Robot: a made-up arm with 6 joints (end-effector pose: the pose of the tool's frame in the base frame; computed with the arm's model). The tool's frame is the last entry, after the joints.
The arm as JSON. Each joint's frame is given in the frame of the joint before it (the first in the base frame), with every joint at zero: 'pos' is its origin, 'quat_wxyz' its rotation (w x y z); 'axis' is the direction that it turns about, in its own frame. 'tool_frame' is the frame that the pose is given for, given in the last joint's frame.
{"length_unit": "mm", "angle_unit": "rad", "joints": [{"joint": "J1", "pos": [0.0, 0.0, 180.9], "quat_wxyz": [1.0, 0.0, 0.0, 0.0], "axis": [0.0, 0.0, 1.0]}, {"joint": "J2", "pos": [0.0, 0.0, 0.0], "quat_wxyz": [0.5, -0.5, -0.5, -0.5], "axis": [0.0, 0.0, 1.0]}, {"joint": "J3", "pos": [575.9, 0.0, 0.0], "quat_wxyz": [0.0, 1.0, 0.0, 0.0], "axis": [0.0, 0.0, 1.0]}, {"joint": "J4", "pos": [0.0, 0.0, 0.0], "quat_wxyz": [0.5, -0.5, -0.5, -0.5], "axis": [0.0, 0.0, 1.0]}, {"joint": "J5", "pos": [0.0, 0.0, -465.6], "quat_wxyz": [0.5, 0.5, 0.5, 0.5], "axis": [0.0, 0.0, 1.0]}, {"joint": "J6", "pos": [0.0, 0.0, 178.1], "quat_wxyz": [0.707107, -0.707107, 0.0, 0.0], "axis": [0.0, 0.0, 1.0]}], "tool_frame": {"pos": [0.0, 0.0, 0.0], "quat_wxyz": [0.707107, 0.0, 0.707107, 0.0]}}
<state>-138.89 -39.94 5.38 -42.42 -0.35 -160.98</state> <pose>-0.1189 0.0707 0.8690 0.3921 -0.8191 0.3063 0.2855</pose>
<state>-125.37 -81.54 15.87 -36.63 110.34 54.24</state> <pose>0.1870 0.5103 0.7410 0.5394 0.7082 0.1537 0.4289</pose>
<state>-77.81 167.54 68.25 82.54 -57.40 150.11</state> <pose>0.0246 -0.2232 -0.8694 -0.2616 0.1624 0.9500 0.0522</pose>
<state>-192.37 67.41 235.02 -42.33 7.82 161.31</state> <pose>-0.0721 0.1506 0.6192 0.4963 -0.0803 -0.0247 0.8641</pose>
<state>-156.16 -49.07 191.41 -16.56 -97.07 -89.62</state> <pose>0.5792 0.4426 0.1780 -0.6083 -0.2497 -0.1722 0.7334</pose>
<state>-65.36 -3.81 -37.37 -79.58 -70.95 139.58</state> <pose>0.0762 -0.2433 0.3522 -0.1859 0.1399 0.1447 0.9617</pose>
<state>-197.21 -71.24 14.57 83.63 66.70 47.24</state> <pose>0.6629 -0.1846 0.8434 0.5112 -0.7584 -0.1586 0.3719</pose>
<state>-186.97 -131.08 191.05 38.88 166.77 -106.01</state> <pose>0.0148 0.1379 -0.3951 -0.2741 -0.3516 -0.2409 0.8621</pose>
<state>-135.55 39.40 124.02 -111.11 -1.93 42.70</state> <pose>-0.3653 -0.4482 1.0739 -0.3596 -0.5840 -0.4208 0.5937</pose>
